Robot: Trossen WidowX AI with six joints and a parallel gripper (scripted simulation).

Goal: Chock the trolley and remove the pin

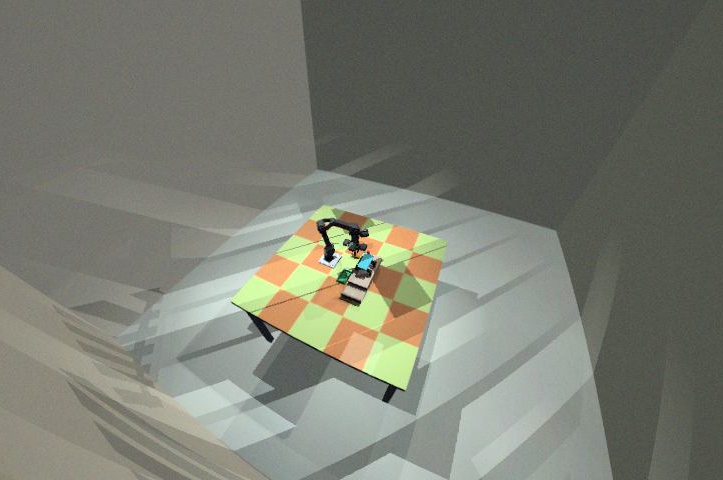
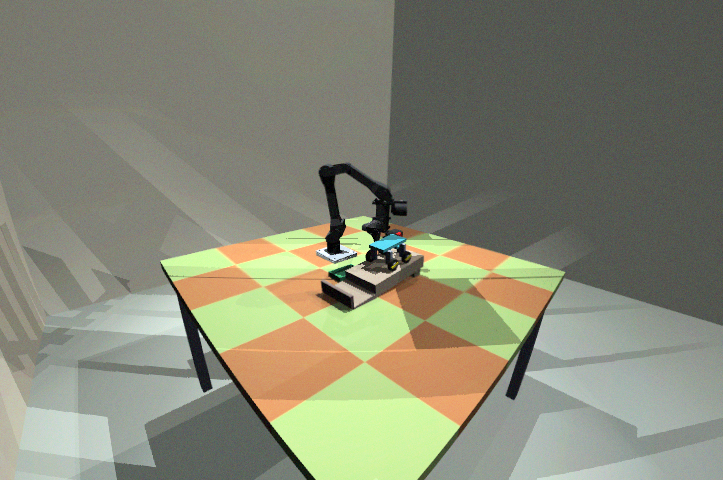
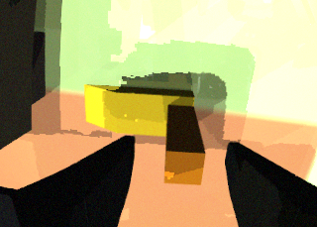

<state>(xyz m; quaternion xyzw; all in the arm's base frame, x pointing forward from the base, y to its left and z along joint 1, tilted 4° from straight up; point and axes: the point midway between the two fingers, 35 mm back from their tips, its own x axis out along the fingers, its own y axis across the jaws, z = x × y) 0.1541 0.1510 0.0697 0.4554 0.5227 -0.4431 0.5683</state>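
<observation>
Right now my gripper tip is 30 mm above the yellow chock and 20 mm short of it. Also, from my gripper tip: ramp 160 mm ahead, 110 mm to the right, 10 mm below; then trolley 160 mm ahead, 110 mm to the right, 60 mm above; then stop pin 130 mm ahead, 80 mm above, 20 mm to the right.
</observation>
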